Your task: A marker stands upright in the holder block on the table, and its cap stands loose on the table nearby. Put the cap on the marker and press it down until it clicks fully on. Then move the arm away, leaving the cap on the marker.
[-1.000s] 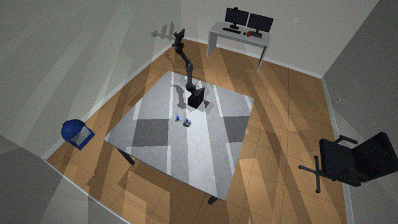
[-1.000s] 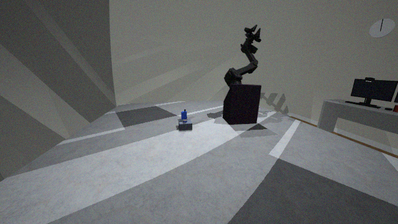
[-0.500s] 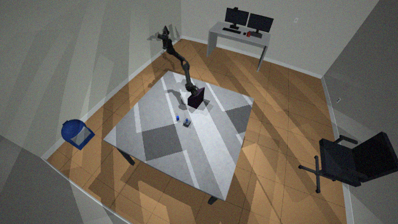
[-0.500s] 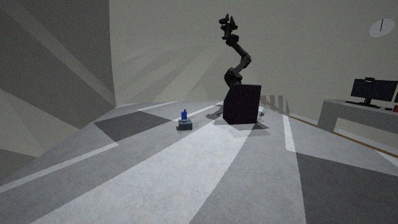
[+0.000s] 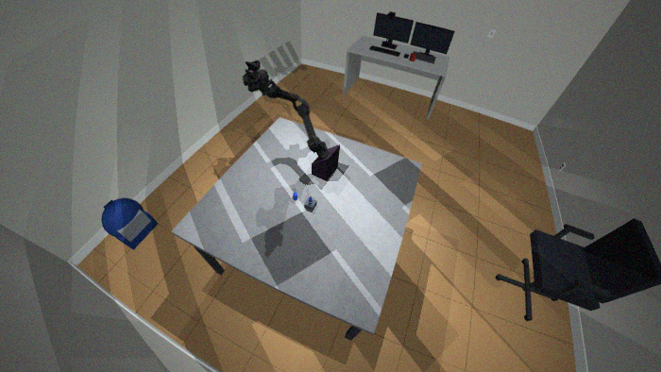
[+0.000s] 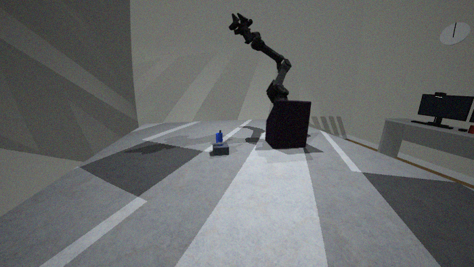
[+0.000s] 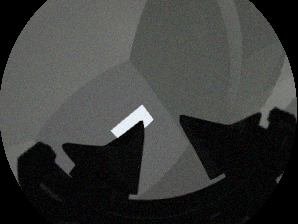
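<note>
Right now the blue cap is 8 cm ahead of my gripper tip, 35 cm to the left of it and 74 cm below it. Also, from my gripper tip: dark holder block: 7 cm ahead, 46 cm to the left, 75 cm below.
</note>
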